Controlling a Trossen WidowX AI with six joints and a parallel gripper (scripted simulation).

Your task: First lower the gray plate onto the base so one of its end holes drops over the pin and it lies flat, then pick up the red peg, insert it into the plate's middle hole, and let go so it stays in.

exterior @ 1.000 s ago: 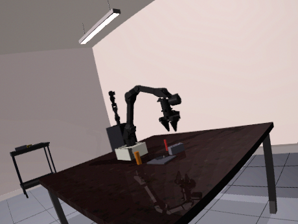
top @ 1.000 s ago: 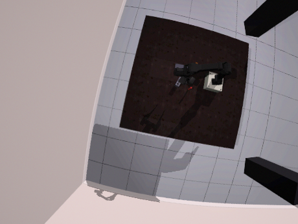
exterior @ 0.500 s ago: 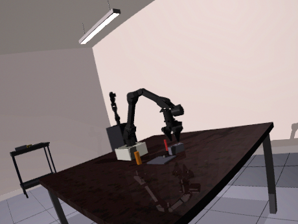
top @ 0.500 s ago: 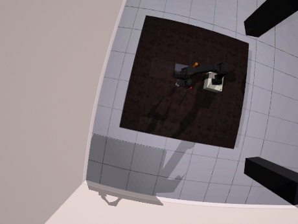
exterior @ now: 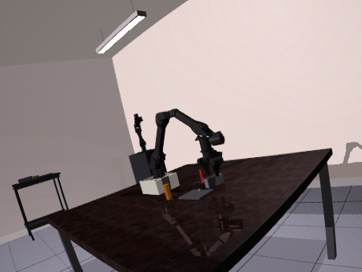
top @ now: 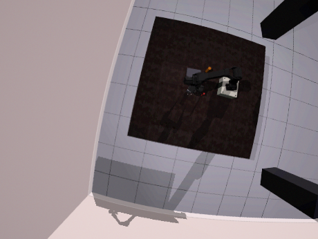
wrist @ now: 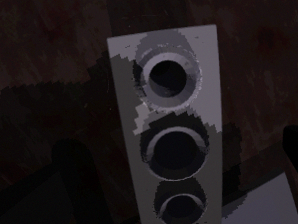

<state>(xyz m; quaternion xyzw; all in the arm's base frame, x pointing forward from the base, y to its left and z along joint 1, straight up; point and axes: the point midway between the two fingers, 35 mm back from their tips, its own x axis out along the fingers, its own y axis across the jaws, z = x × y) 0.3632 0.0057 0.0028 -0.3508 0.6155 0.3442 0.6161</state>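
Right now the gray plate is 1 cm below my gripper tip. The rest, counted from my gripper tip: red peg: 11 cm behind, 7 cm to the left, 1 cm below; orange cylinder: 18 cm behind, 18 cm to the right, 1 cm below; gray base: 4 cm behind, 12 cm to the right, 4 cm below.
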